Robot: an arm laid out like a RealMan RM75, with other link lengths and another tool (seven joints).
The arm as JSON. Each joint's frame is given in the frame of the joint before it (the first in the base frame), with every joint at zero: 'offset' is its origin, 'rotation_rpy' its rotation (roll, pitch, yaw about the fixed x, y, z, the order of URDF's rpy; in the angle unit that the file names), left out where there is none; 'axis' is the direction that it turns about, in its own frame. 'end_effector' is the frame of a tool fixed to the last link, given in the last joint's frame.
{
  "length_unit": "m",
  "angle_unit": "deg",
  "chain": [
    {
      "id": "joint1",
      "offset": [
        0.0,
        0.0,
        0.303
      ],
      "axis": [
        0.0,
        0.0,
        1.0
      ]
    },
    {
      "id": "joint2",
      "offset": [
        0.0,
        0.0,
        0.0
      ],
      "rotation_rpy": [
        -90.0,
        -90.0,
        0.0
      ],
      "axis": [
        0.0,
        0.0,
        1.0
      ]
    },
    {
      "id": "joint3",
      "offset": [
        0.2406,
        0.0,
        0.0
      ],
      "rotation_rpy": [
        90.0,
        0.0,
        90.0
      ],
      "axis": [
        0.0,
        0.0,
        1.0
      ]
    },
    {
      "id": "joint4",
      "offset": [
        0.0,
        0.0,
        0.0
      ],
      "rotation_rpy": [
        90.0,
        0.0,
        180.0
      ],
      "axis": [
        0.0,
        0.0,
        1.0
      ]
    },
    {
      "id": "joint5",
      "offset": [
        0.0,
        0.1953,
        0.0
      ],
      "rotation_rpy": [
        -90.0,
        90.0,
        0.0
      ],
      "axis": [
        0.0,
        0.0,
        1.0
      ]
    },
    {
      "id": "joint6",
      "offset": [
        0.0,
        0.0,
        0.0
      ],
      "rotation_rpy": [
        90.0,
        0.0,
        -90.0
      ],
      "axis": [
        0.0,
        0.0,
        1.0
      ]
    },
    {
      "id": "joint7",
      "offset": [
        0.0,
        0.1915,
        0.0
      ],
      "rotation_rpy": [
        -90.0,
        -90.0,
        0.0
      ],
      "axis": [
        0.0,
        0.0,
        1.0
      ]
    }
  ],
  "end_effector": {
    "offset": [
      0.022,
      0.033,
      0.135
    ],
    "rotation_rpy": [
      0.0,
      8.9,
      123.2
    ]
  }
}
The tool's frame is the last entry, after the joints.
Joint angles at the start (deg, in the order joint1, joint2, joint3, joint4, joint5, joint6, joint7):
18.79, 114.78, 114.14, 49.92, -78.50, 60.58, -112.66
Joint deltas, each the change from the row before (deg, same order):
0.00, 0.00, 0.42, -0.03, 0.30, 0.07, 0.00
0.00, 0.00, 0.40, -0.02, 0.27, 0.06, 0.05
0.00, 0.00, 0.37, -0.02, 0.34, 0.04, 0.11
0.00, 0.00, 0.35, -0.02, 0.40, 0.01, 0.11
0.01, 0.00, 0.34, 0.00, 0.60, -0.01, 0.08
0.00, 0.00, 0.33, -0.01, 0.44, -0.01, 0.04
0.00, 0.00, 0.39, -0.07, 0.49, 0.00, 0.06
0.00, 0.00, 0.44, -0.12, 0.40, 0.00, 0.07
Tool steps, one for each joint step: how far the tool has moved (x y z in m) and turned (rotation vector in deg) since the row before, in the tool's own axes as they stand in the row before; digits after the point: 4 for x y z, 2 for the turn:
0.0036, 0.0014, -0.0005, -0.19, 0.55, 0.22
0.0035, 0.0014, -0.0004, -0.19, 0.52, 0.24
0.0037, 0.0013, -0.0003, -0.19, 0.56, 0.33
0.0040, 0.0014, -0.0003, -0.20, 0.60, 0.35
0.0051, 0.0011, -0.0001, -0.17, 0.78, 0.40
0.0041, 0.0013, -0.0002, -0.19, 0.63, 0.29
0.0044, 0.0016, -0.0003, -0.24, 0.70, 0.39
0.0040, 0.0021, -0.0005, -0.30, 0.64, 0.39

